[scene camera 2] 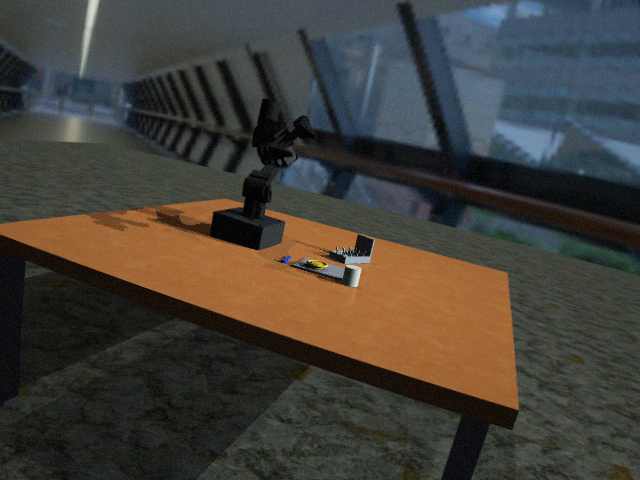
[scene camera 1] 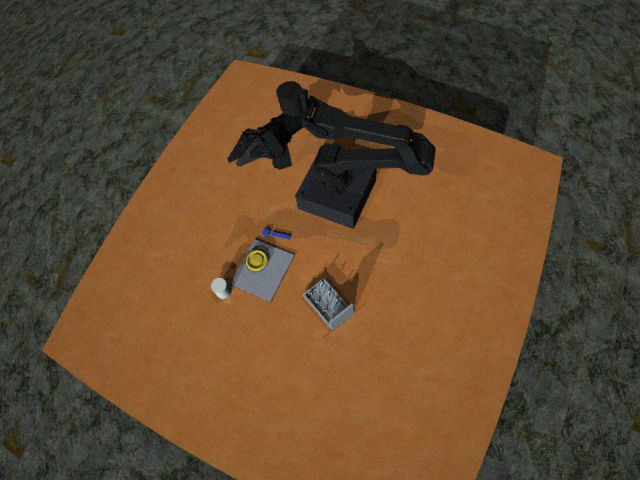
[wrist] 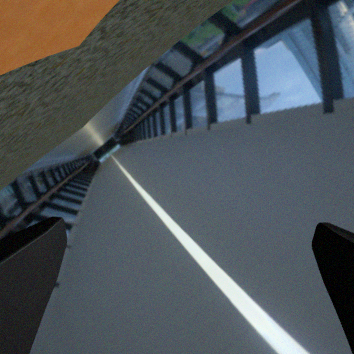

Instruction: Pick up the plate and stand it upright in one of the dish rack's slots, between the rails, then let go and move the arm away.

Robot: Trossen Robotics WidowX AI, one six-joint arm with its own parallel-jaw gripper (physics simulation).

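The yellow plate (scene camera 1: 256, 259) (scene camera 2: 316, 264) lies face up over the grey board, with a dark round shape showing beneath its edge. The small grey dish rack (scene camera 1: 343, 316) (scene camera 2: 364, 248) stands apart from the board, with thin upright rails and one tall end panel. My gripper (scene camera 1: 234, 162) (scene camera 2: 305, 148) (wrist: 194, 235) is open and empty. It is held high above the table, beside the arm's base and well away from plate and rack. In the wrist view the two dark fingers stand wide apart, and the plate and rack do not show there.
The grey board (scene camera 1: 266, 281) (scene camera 2: 334, 270) lies flat on the orange table (scene camera 1: 289, 372) (scene camera 2: 413, 320) (wrist: 40, 30). A white cylinder (scene camera 1: 221, 288) (scene camera 2: 352, 276) stands by the board's edge. A blue spoon-like item (scene camera 1: 281, 234) (scene camera 2: 286, 259) lies between board and arm base (scene camera 1: 330, 206) (scene camera 2: 248, 231).
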